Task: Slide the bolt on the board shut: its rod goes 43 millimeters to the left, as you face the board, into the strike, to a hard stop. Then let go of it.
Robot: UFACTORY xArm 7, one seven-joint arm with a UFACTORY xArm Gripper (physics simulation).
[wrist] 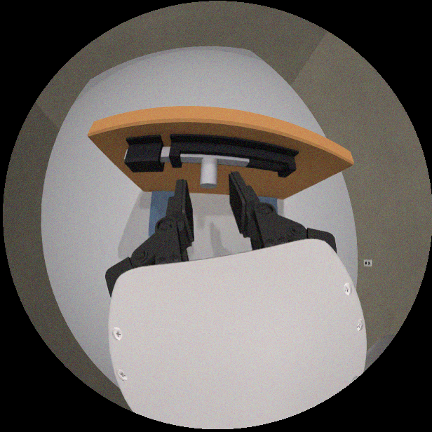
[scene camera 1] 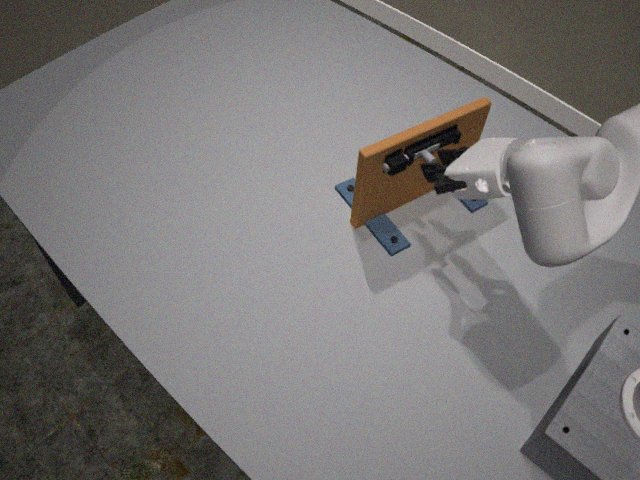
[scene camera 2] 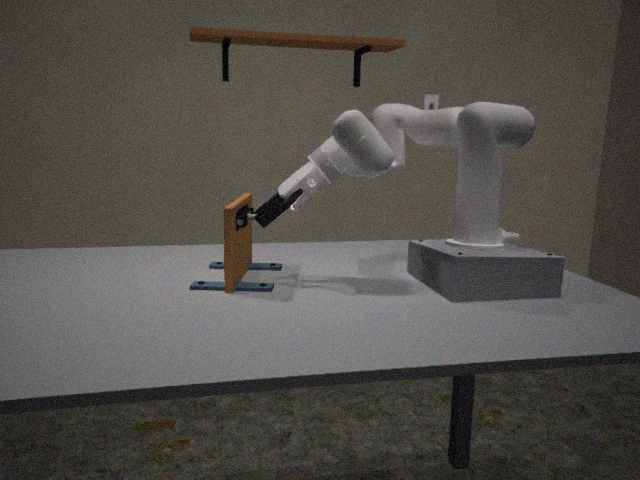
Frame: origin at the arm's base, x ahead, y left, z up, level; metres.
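Seen in the pictures: gripper, between the fingertips: (scene camera 1: 433,165) (scene camera 2: 258,220); arm's base, origin of its link: (scene camera 2: 474,246).
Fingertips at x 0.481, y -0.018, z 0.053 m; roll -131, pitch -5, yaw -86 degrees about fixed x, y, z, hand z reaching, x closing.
Offsets run from my fingertips to a thing's top centre. "spot": to the spot under its first point. Level surfaces: height alone.
The orange board @[dx +0.042, dy -0.025, dz +0.042 m] (scene camera 1: 372,191) (scene camera 2: 236,263) (wrist: 315,172) stands upright and carries the black bolt housing (wrist: 225,145). The silver rod (wrist: 166,154) spans the narrow gap from the housing to the black strike @[spot: dx +0.029, dy +0.054, dz +0.018 m] (scene camera 1: 397,161) (wrist: 144,155) on the left. Its end shows at the strike's far left side. The grey knob @[dx +0.012, dy +0.000, dz +0.014 m] (scene camera 1: 428,156) (scene camera 2: 251,216) (wrist: 208,172) sticks out toward the arm. My gripper (scene camera 1: 437,162) (scene camera 2: 260,219) (wrist: 208,190) is open and empty. Its fingertips stand left and right of the knob's free end, with a gap on both sides in the wrist view.
Blue feet @[spot: dx +0.003, dy +0.074, dz -0.126 m] (scene camera 1: 387,235) (scene camera 2: 253,286) (wrist: 158,212) carry the board on the grey table @[dz -0.134 m] (scene camera 1: 232,258) (scene camera 2: 336,330). The grey arm base block (scene camera 1: 594,413) (scene camera 2: 506,276) stands on the arm's side. A wooden wall shelf (scene camera 2: 294,40) hangs above in the second scene view.
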